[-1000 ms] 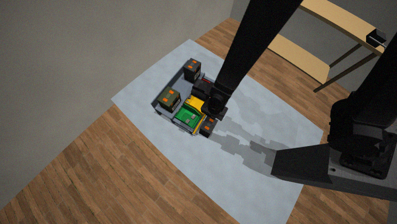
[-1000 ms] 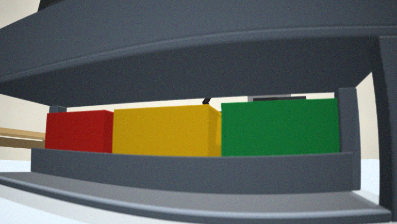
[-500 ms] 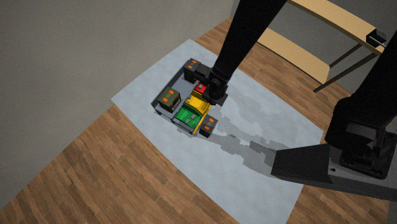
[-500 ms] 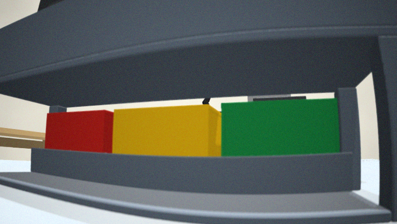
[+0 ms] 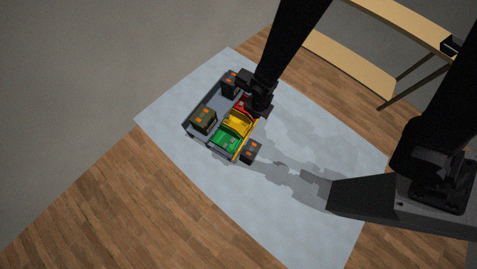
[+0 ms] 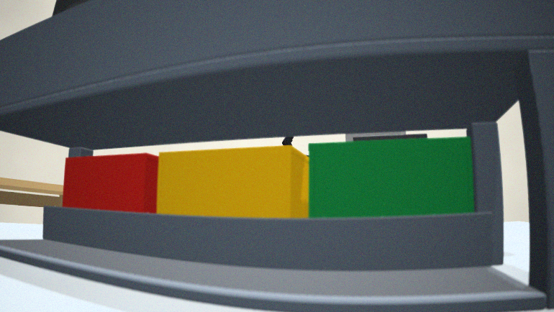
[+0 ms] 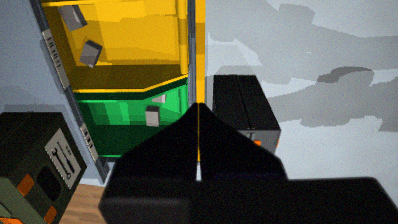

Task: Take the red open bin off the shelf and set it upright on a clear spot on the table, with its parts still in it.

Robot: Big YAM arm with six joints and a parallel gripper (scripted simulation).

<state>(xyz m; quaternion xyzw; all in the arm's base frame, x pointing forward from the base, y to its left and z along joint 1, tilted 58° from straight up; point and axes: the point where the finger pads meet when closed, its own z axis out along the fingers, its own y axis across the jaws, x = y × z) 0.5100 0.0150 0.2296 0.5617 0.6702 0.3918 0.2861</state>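
Right now the thin yellow rod is 140 mm below my hand. Also, from my hand: green bin: 160 mm below, 140 mm to the left, 60 mm ahead; yellow bin: 160 mm below, 90 mm ahead, 40 mm to the left; red open bin: 160 mm below, 140 mm ahead, 70 mm to the right.
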